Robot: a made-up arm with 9 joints.
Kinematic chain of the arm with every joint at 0, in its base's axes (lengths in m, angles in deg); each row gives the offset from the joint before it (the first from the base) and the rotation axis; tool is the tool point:
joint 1: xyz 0 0 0.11 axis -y
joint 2: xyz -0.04 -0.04 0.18 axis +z
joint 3: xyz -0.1 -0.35 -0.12 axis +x
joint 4: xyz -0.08 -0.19 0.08 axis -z
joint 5: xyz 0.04 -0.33 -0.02 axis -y
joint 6: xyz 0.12 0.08 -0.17 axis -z
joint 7: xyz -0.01 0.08 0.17 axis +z
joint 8: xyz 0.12 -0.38 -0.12 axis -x
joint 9: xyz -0.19 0 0.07 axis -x
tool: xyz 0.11 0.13 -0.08
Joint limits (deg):
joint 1: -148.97..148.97
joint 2: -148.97..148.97
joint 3: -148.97..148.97
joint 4: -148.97..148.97
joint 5: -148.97..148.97
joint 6: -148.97..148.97
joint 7: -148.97..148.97
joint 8: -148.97..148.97
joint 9: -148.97..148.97
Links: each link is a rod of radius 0.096 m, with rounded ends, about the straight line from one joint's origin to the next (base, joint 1, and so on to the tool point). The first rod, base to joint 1, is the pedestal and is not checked.
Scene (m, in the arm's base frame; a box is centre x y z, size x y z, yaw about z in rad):
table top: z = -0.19
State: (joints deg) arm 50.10 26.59 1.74 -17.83 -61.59 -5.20 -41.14 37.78 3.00
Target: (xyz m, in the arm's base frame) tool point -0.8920 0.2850 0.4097
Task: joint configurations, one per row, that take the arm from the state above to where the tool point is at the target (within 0.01 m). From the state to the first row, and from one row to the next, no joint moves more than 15 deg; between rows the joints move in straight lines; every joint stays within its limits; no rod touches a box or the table.
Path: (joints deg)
1: 37.78 12.85 -4.29 -5.96 -62.17 4.57 -39.81 41.48 -6.50
2: 25.46 -0.88 -10.32 5.91 -62.75 14.34 -38.47 45.18 -16.00
3: 13.14 -14.62 -16.35 17.78 -63.32 24.11 -37.14 48.89 -25.50
4: 0.83 -28.36 -22.38 29.64 -63.90 33.88 -35.81 52.59 -35.00
5: 2.39 -39.95 -24.17 27.28 -65.39 25.99 -40.96 52.02 -22.47
6: 3.96 -51.54 -25.95 24.91 -66.87 18.11 -46.11 51.46 -9.93
7: 5.52 -63.14 -27.73 22.54 -68.36 10.22 -51.26 50.89 2.61
8: 7.09 -74.73 -29.51 20.18 -69.84 2.33 -56.41 50.32 15.14

